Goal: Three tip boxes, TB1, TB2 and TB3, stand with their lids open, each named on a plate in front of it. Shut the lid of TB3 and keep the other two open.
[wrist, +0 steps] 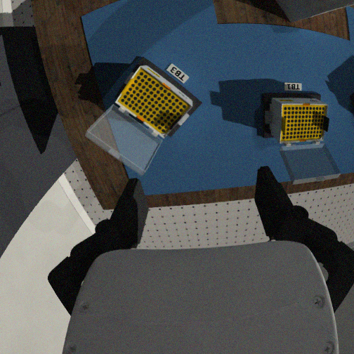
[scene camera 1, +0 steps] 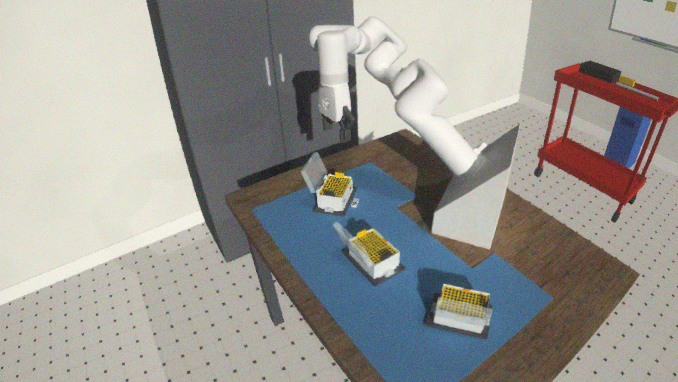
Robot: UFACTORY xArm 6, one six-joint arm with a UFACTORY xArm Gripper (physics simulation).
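Frame: origin at the arm's base, x ahead, y right, z down, level; centimetres.
Where they show: gripper, fingertip midpoint: (scene camera 1: 336, 135); arm's base, link origin: (scene camera 1: 470, 170).
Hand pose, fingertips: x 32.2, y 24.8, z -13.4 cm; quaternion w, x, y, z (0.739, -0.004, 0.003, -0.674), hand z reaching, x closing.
Each offset is from my fingertips to the top centre of the thing. "spot": to the spot under its first point. Level surfaces: height alone.
TB3 {dx -3.1, dy +7.3, dz +21.2 cm} (scene camera 1: 334, 196) (wrist: 154, 100) stands at the cabinet end of the mat, its translucent lid {spot: dx +0.5, dy +13.5, dz +19.0 cm} (scene camera 1: 314, 172) (wrist: 127, 140) open and tilted back. Its name plate {spot: dx -7.1, dy +1.8, dz +28.4 cm} (scene camera 1: 355, 202) (wrist: 177, 73) reads TB3. TB1 {dx +5.9, dy -22.5, dz +21.2 cm} (scene camera 1: 374, 254) (wrist: 303, 122) stands in the middle, lid {spot: dx +14.5, dy -20.5, dz +14.6 cm} (scene camera 1: 342, 234) (wrist: 310, 162) open; its plate (wrist: 293, 86) reads TB1. TB2 {spot: dx +10.1, dy -55.7, dz +14.9 cm} (scene camera 1: 461, 310) is at the near end in the scene view, lid open; it does not show in the wrist view. My gripper (scene camera 1: 336, 131) (wrist: 199, 188) is open and empty, above table height near TB3's end, apart from the boxes.
The boxes stand on a blue mat {dz +28.6 cm} (scene camera 1: 310, 240) (wrist: 215, 150) on a wooden table {dz +28.9 cm} (scene camera 1: 565, 260) (wrist: 57, 75). A grey cabinet (scene camera 1: 220, 100) stands behind TB3's end. My arm's pale angled pedestal (scene camera 1: 470, 210) rises beside the mat. A red cart (scene camera 1: 595, 172) stands farther right.
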